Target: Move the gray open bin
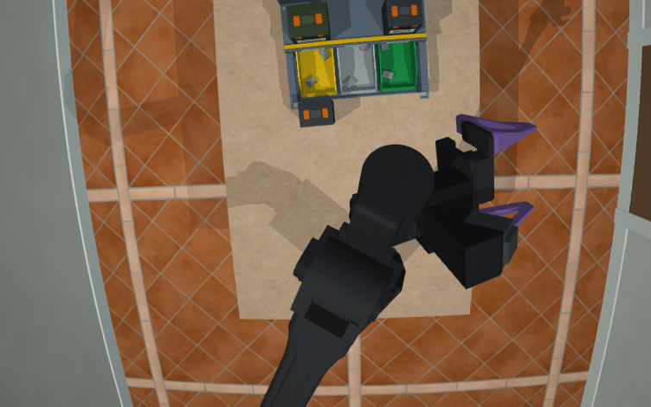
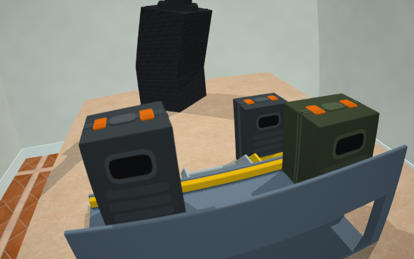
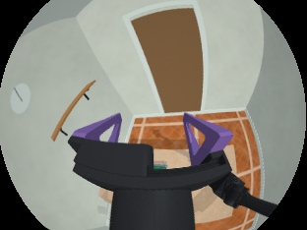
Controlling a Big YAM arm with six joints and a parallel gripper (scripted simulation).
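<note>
My hand is 170 mm short of the gray open bin, 190 mm to the right of it and 750 mm above it. Round my hand: green bin: 190 mm ahead, 80 mm to the left, 750 mm below; then yellow bin: 150 mm ahead, 300 mm to the left, 750 mm below; then yellow rail: 220 mm ahead, 200 mm to the left, 690 mm below.
</note>
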